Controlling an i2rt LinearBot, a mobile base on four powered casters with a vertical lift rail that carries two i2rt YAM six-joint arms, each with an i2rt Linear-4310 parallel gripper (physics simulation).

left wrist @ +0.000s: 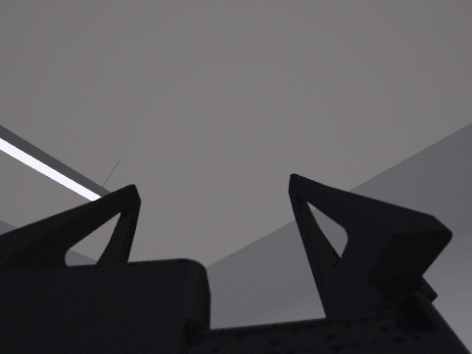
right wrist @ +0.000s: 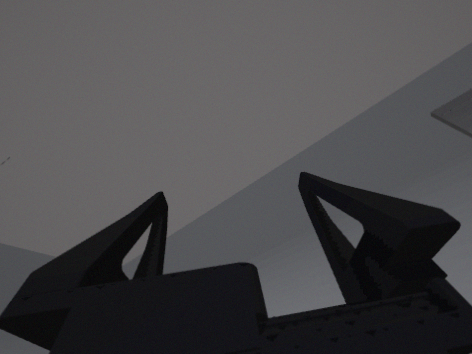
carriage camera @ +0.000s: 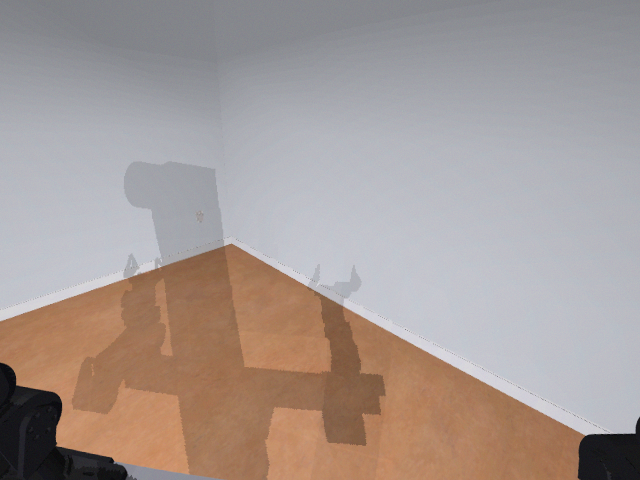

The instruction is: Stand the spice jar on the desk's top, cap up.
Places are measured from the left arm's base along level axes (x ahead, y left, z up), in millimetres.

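Pixels of known places: left gripper, fingertip midpoint: (left wrist: 214, 187); right gripper, fingertip midpoint: (right wrist: 233, 188).
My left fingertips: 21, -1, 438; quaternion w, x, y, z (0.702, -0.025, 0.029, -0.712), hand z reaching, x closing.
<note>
Behind a point stands the place of what it marks, as x, y, z.
The spice jar and the desk do not show in any of the three views. My left gripper (left wrist: 214, 187) {21, -1, 438} is open, its two dark fingers wide apart with the ceiling and a wall behind them and no thing between them. My right gripper (right wrist: 233, 188) {32, -673, 442} is open in the same way, with ceiling and wall behind its empty fingers. In the carriage camera, parts of my dark arms show at the lower left and lower right corners; the grippers themselves are outside that view.
In the carriage camera, two pale walls (carriage camera: 413, 180) {1314, -778, 159} meet in a corner above a brown floor (carriage camera: 294, 351) {1051, -172, -872}, with white skirting (carriage camera: 444, 353) {1051, -1089, -814}. My shadow falls across floor and wall. A bright ceiling light (left wrist: 50, 170) {511, 819, 1206} shows in the left wrist view. A flat grey panel (right wrist: 457, 112) {369, -1931, 1151} shows at the right wrist view's right edge.
</note>
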